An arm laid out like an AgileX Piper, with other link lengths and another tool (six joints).
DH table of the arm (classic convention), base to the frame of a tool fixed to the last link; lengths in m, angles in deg. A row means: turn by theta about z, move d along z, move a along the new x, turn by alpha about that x. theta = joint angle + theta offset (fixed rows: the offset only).
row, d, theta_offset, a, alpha
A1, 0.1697, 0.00, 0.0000, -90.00
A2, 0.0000, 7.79, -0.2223, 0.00
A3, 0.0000, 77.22, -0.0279, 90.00
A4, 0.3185, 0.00, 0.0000, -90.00
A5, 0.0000, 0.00, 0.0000, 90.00
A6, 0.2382, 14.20, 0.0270, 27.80
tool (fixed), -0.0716, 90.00, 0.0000, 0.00
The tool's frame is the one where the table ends.
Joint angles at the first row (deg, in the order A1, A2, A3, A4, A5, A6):
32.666 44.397 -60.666 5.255 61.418 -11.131
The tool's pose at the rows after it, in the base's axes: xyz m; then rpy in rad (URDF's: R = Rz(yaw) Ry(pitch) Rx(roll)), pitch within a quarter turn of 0, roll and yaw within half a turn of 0:
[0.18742 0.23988 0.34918 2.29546 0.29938 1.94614]
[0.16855 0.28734 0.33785 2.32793 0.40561 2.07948]
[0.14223 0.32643 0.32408 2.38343 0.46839 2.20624]
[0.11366 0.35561 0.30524 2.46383 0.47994 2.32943]
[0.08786 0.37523 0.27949 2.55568 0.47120 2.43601]
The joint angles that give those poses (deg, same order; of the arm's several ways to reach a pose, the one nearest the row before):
46.341 55.025 -67.446 -1.997 61.707 -8.776
57.893 64.344 -73.753 -9.255 63.299 -5.439
66.242 72.244 -79.024 -12.274 65.283 -3.625
71.547 78.400 -82.185 -11.134 66.297 -3.188
74.975 83.240 -83.065 -8.584 66.296 -3.148

